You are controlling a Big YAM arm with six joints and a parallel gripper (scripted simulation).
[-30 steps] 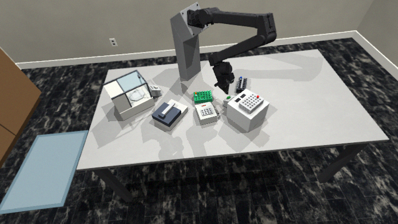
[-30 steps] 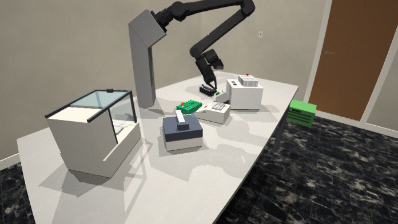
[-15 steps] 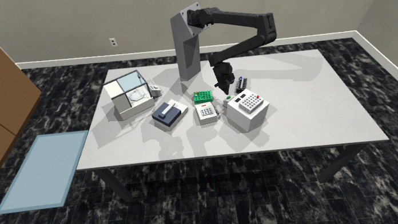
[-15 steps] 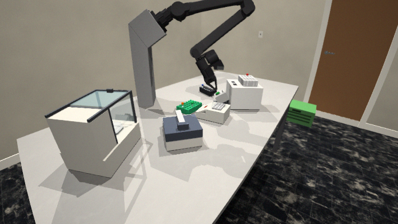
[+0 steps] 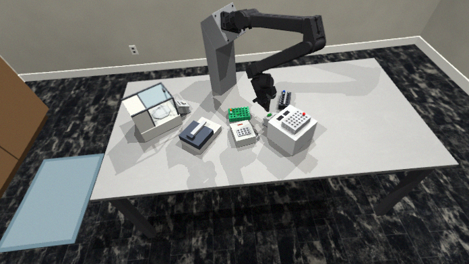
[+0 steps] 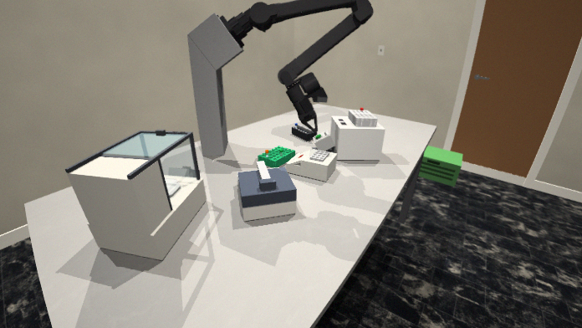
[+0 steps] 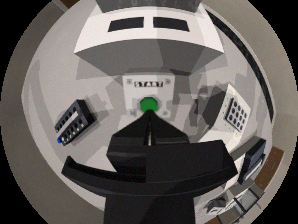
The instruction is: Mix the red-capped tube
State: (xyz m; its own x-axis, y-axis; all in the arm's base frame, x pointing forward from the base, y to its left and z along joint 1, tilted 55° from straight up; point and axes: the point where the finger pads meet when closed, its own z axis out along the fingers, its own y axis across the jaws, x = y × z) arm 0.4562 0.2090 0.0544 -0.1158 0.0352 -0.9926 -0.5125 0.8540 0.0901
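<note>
The green start key is 30 mm below my hand, 10 mm to the left of it and 10 mm ahead of it. From my hand the other things lie so: green tube rack RK: 170 mm to the right, 80 mm below, 60 mm behind; dry block DB: 140 mm to the right, 100 mm ahead, 70 mm below; pale-capped tube: 170 mm to the right, 70 mm below, 30 mm behind.
</note>
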